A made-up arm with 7 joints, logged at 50 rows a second.
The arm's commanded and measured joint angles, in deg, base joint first. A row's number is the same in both.
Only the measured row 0 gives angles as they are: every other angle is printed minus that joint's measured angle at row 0.
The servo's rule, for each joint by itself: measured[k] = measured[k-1] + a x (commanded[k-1-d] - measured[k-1]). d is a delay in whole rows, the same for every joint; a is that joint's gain. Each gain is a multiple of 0.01, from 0.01 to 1. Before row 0 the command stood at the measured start. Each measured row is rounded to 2 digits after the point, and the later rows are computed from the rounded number. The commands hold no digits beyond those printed.
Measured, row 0: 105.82, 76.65, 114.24, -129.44, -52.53, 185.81, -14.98
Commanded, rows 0 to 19: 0.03, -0.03, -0.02, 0.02, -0.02, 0.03, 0.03; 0.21, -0.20, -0.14, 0.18, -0.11, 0.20, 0.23; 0.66, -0.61, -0.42, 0.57, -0.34, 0.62, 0.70; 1.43, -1.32, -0.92, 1.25, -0.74, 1.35, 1.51; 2.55, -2.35, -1.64, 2.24, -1.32, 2.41, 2.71; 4.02, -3.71, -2.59, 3.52, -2.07, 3.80, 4.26; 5.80, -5.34, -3.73, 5.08, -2.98, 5.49, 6.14; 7.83, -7.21, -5.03, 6.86, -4.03, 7.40, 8.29; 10.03, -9.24, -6.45, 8.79, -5.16, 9.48, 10.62; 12.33, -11.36, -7.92, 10.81, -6.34, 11.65, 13.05; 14.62, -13.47, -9.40, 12.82, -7.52, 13.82, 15.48; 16.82, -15.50, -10.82, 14.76, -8.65, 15.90, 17.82; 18.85, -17.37, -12.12, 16.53, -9.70, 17.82, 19.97; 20.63, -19.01, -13.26, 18.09, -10.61, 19.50, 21.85; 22.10, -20.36, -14.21, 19.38, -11.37, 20.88, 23.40; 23.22, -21.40, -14.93, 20.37, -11.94, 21.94, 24.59; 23.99, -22.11, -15.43, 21.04, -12.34, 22.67, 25.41; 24.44, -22.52, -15.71, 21.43, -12.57, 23.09, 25.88; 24.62, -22.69, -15.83, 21.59, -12.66, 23.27, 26.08; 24.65, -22.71, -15.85, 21.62, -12.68, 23.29, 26.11
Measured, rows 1 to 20: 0.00, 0.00, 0.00, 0.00, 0.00, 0.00, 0.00; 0.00, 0.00, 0.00, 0.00, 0.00, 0.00, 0.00; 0.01, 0.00, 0.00, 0.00, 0.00, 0.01, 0.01; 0.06, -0.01, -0.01, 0.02, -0.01, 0.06, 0.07; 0.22, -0.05, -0.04, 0.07, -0.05, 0.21, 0.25; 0.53, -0.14, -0.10, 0.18, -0.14, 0.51, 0.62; 1.06, -0.29, -0.21, 0.37, -0.29, 1.00, 1.23; 1.83, -0.53, -0.38, 0.65, -0.52, 1.73, 2.11; 2.86, -0.87, -0.61, 1.05, -0.84, 2.71, 3.28; 4.15, -1.31, -0.92, 1.57, -1.25, 3.93, 4.73; 5.68, -1.87, -1.31, 2.22, -1.76, 5.37, 6.44; 7.41, -2.53, -1.77, 2.99, -2.36, 7.00, 8.36; 9.28, -3.30, -2.30, 3.87, -3.03, 8.77, 10.42; 11.24, -4.15, -2.90, 4.85, -3.76, 10.62, 12.57; 13.22, -5.08, -3.55, 5.90, -4.53, 12.49, 14.72; 15.15, -6.06, -4.23, 7.00, -5.32, 14.31, 16.79; 16.96, -7.06, -4.93, 8.11, -6.11, 16.02, 18.71; 18.59, -8.06, -5.63, 9.21, -6.87, 17.56, 20.42; 19.99, -9.04, -6.32, 10.27, -7.58, 18.89, 21.87; 21.15, -9.98, -6.98, 11.27, -8.23, 19.98, 23.03
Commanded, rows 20 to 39: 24.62, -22.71, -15.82, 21.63, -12.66, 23.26, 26.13; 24.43, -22.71, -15.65, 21.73, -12.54, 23.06, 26.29; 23.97, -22.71, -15.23, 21.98, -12.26, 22.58, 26.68; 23.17, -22.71, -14.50, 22.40, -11.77, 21.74, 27.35; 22.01, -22.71, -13.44, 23.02, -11.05, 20.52, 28.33; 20.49, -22.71, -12.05, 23.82, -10.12, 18.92, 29.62; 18.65, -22.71, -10.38, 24.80, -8.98, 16.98, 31.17; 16.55, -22.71, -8.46, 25.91, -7.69, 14.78, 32.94; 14.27, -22.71, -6.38, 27.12, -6.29, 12.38, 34.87; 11.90, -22.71, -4.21, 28.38, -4.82, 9.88, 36.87; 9.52, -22.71, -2.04, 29.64, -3.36, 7.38, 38.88; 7.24, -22.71, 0.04, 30.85, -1.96, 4.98, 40.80; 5.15, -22.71, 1.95, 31.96, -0.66, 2.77, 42.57; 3.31, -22.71, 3.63, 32.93, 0.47, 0.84, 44.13; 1.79, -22.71, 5.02, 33.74, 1.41, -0.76, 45.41; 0.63, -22.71, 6.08, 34.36, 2.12, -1.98, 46.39; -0.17, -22.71, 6.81, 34.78, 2.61, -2.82, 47.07; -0.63, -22.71, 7.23, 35.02, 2.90, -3.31, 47.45; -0.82, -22.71, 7.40, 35.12, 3.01, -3.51, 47.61; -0.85, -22.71, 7.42, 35.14, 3.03, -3.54, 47.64
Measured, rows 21 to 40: 22.05, -10.87, -7.60, 12.20, -8.81, 20.84, 23.91; 22.73, -11.70, -8.18, 13.05, -9.31, 21.48, 24.55; 23.22, -12.47, -8.71, 13.82, -9.75, 21.94, 25.01; 23.53, -13.19, -9.20, 14.53, -10.11, 22.23, 25.38; 23.64, -13.86, -9.62, 15.20, -10.39, 22.32, 25.76; 23.52, -14.48, -9.96, 15.85, -10.57, 22.17, 26.22; 23.13, -15.06, -10.20, 16.50, -10.63, 21.74, 26.83; 22.44, -15.60, -10.33, 17.16, -10.56, 21.01, 27.64; 21.45, -16.10, -10.33, 17.85, -10.35, 19.96, 28.66; 20.18, -16.56, -10.20, 18.58, -10.00, 18.61, 29.90; 18.64, -16.99, -9.93, 19.35, -9.52, 16.99, 31.34; 16.89, -17.39, -9.53, 20.16, -8.91, 15.14, 32.94; 14.97, -17.76, -9.01, 21.01, -8.19, 13.12, 34.66; 12.96, -18.11, -8.38, 21.90, -7.38, 11.00, 36.44; 10.93, -18.43, -7.66, 22.81, -6.51, 8.86, 38.22; 8.95, -18.73, -6.87, 23.72, -5.60, 6.77, 39.93; 7.09, -19.01, -6.04, 24.62, -4.69, 4.81, 41.52; 5.41, -19.27, -5.19, 25.50, -3.80, 3.04, 42.93; 3.96, -19.51, -4.35, 26.34, -2.97, 1.52, 44.13; 2.77, -19.73, -3.54, 27.12, -2.21, 0.26, 45.09
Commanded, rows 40 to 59: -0.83, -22.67, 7.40, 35.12, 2.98, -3.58, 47.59; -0.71, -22.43, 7.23, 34.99, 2.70, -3.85, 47.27; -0.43, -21.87, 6.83, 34.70, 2.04, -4.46, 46.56; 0.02, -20.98, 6.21, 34.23, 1.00, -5.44, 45.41; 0.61, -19.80, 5.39, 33.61, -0.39, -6.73, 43.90; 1.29, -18.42, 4.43, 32.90, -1.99, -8.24, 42.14; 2.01, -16.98, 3.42, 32.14, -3.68, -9.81, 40.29; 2.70, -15.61, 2.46, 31.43, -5.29, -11.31, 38.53; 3.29, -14.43, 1.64, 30.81, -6.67, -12.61, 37.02; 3.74, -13.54, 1.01, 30.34, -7.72, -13.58, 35.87; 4.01, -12.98, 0.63, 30.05, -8.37, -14.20, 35.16; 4.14, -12.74, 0.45, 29.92, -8.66, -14.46, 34.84; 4.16, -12.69, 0.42, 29.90, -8.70, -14.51, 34.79; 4.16, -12.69, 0.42, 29.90, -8.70, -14.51, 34.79; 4.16, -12.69, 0.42, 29.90, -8.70, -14.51, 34.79; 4.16, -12.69, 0.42, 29.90, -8.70, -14.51, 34.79; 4.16, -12.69, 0.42, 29.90, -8.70, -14.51, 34.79; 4.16, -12.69, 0.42, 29.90, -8.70, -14.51, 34.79; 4.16, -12.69, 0.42, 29.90, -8.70, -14.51, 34.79; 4.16, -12.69, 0.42, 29.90, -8.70, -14.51, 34.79
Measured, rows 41 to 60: 1.84, -19.94, -2.77, 27.84, -1.53, -0.72, 45.82; 1.14, -20.13, -2.06, 28.50, -0.94, -1.45, 46.35; 0.63, -20.31, -1.40, 29.10, -0.43, -2.00, 46.71; 0.28, -20.46, -0.80, 29.63, -0.02, -2.48, 46.87; 0.10, -20.56, -0.27, 30.09, 0.25, -2.99, 46.78; 0.08, -20.59, 0.18, 30.46, 0.35, -3.63, 46.38; 0.22, -20.53, 0.54, 30.74, 0.25, -4.44, 45.66; 0.50, -20.38, 0.81, 30.93, -0.04, -5.43, 44.64; 0.89, -20.14, 0.99, 31.04, -0.51, -6.57, 43.38; 1.36, -19.82, 1.09, 31.08, -1.13, -7.80, 41.97; 1.86, -19.44, 1.13, 31.06, -1.85, -9.05, 40.53; 2.35, -19.03, 1.12, 31.00, -2.61, -10.23, 39.18; 2.78, -18.61, 1.09, 30.91, -3.36, -11.26, 38.01; 3.13, -18.20, 1.05, 30.82, -4.05, -12.09, 37.09; 3.40, -17.81, 1.01, 30.74, -4.65, -12.72, 36.42; 3.60, -17.45, 0.97, 30.66, -5.18, -13.19, 35.95; 3.75, -17.12, 0.93, 30.59, -5.64, -13.53, 35.61; 3.86, -16.81, 0.89, 30.53, -6.04, -13.78, 35.37; 3.94, -16.52, 0.86, 30.47, -6.39, -13.97, 35.20; 4.00, -16.25, 0.83, 30.42, -6.69, -14.11, 35.08
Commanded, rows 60 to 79: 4.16, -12.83, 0.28, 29.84, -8.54, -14.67, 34.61; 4.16, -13.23, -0.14, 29.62, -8.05, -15.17, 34.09; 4.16, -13.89, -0.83, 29.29, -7.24, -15.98, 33.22; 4.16, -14.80, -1.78, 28.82, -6.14, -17.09, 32.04; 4.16, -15.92, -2.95, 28.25, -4.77, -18.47, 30.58; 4.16, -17.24, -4.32, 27.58, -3.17, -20.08, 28.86; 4.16, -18.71, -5.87, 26.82, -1.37, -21.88, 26.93; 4.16, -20.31, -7.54, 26.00, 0.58, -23.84, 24.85; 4.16, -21.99, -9.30, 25.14, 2.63, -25.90, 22.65; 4.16, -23.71, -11.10, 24.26, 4.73, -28.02, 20.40; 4.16, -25.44, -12.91, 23.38, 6.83, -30.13, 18.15; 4.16, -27.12, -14.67, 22.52, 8.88, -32.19, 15.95; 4.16, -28.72, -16.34, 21.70, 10.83, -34.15, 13.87; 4.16, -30.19, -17.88, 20.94, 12.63, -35.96, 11.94; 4.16, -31.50, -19.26, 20.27, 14.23, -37.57, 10.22; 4.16, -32.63, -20.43, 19.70, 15.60, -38.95, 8.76; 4.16, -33.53, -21.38, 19.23, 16.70, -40.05, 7.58; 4.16, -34.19, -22.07, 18.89, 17.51, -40.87, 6.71; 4.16, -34.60, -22.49, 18.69, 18.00, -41.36, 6.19; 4.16, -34.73, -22.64, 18.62, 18.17, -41.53, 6.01
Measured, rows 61 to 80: 4.04, -16.00, 0.80, 30.37, -6.95, -14.21, 35.00; 4.07, -15.77, 0.77, 30.33, -7.18, -14.29, 34.94; 4.09, -15.56, 0.74, 30.29, -7.36, -14.39, 34.84; 4.11, -15.40, 0.68, 30.23, -7.45, -14.59, 34.62; 4.12, -15.29, 0.57, 30.15, -7.42, -14.95, 34.21; 4.13, -15.26, 0.41, 30.03, -7.25, -15.51, 33.58; 4.14, -15.31, 0.17, 29.87, -6.93, -16.28, 32.71; 4.15, -15.45, -0.14, 29.66, -6.44, -17.27, 31.59; 4.15, -15.68, -0.54, 29.40, -5.78, -18.47, 30.24; 4.15, -16.00, -1.03, 29.09, -4.95, -19.87, 28.68; 4.15, -16.42, -1.61, 28.73, -3.96, -21.44, 26.93; 4.15, -16.93, -2.27, 28.33, -2.83, -23.15, 25.04; 4.15, -17.53, -3.01, 27.88, -1.57, -24.96, 23.04; 4.15, -18.20, -3.83, 27.40, -0.21, -26.84, 20.98; 4.15, -18.94, -4.71, 26.89, 1.23, -28.74, 18.92; 4.15, -19.73, -5.63, 26.35, 2.71, -30.62, 16.90; 4.15, -20.55, -6.58, 25.80, 4.21, -32.43, 14.96; 4.15, -21.40, -7.55, 25.25, 5.69, -34.13, 13.16; 4.15, -22.25, -8.52, 24.71, 7.12, -35.67, 11.54; 4.15, -23.09, -9.47, 24.19, 8.47, -37.02, 10.14
